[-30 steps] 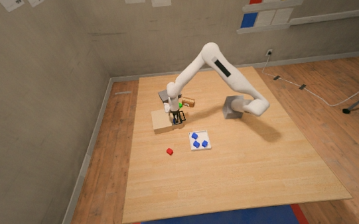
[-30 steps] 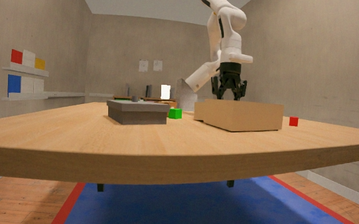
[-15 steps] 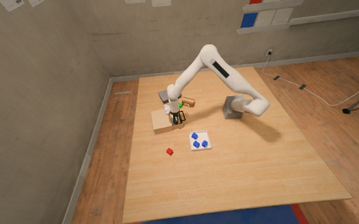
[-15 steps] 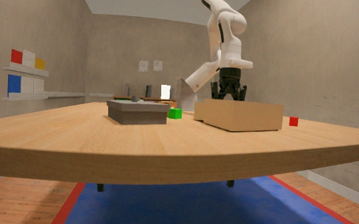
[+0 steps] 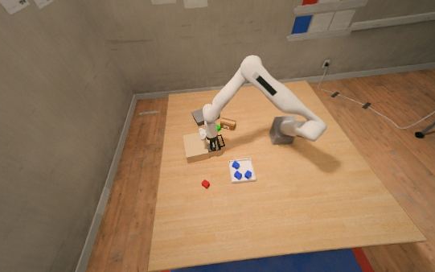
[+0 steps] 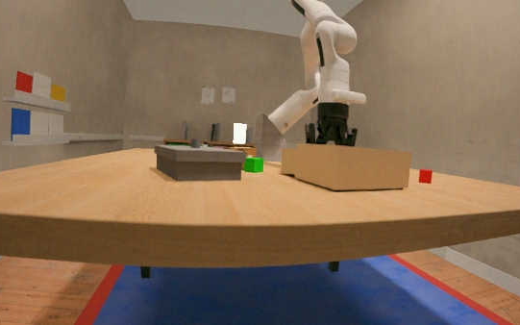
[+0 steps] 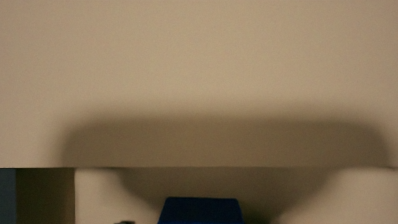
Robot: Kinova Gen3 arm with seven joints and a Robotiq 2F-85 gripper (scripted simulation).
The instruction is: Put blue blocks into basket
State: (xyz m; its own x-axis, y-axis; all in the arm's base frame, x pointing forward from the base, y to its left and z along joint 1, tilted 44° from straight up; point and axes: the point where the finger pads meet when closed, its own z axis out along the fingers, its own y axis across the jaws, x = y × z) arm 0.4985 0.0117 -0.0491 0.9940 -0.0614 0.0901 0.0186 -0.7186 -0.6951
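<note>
Right now my hand is 1 cm short of the drawer and 2 cm to the left of it. Also, from my hand: brown cardboard box (15 cm behind, 18 cm to the right); then light wooden cabinet (6 cm ahead, 2 cm to the right); then green block (6 cm behind, 17 cm to the right, 2 cm below).
</note>
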